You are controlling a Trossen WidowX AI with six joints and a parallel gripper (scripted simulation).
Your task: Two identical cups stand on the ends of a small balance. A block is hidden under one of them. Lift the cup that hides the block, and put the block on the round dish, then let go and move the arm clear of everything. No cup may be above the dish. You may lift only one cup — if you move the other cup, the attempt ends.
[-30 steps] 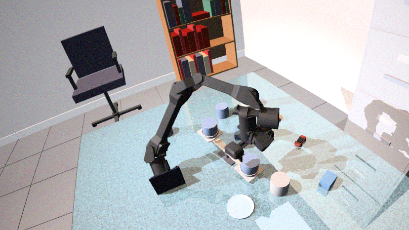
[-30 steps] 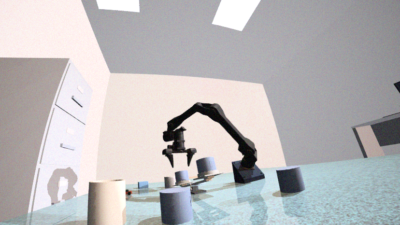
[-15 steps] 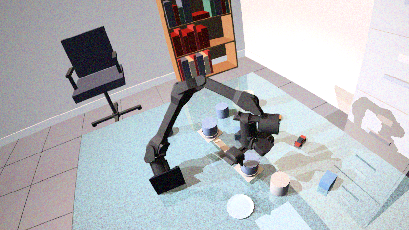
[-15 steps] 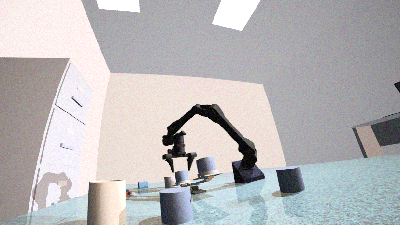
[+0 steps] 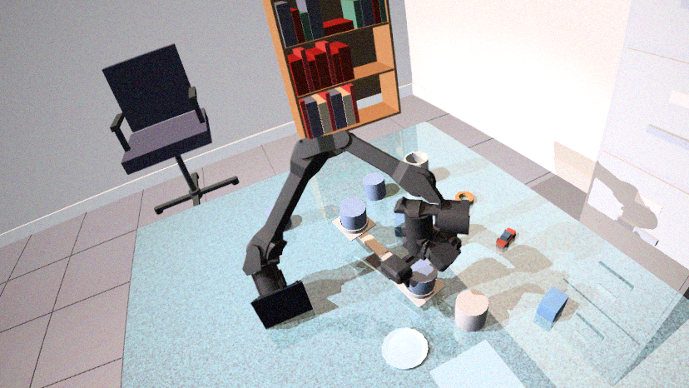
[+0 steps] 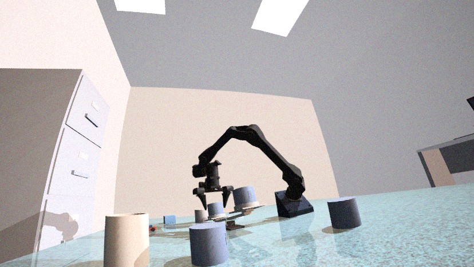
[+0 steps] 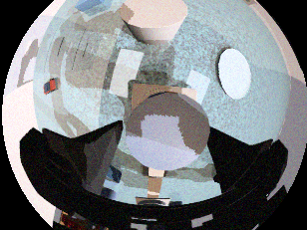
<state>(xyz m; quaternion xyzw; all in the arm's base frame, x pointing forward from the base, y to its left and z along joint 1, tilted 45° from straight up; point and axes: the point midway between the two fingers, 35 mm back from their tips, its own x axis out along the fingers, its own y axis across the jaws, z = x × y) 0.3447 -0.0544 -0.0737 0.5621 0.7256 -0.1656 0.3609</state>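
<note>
Right now the block is 20 mm below my gripper tip. Round my gripper tip: small red car: 290 mm ahead, 50 mm to the left, 50 mm below; small balance: 130 mm to the left, 40 mm below, 40 mm behind; white round dish: 120 mm to the right, 100 mm behind, 60 mm below.
</note>
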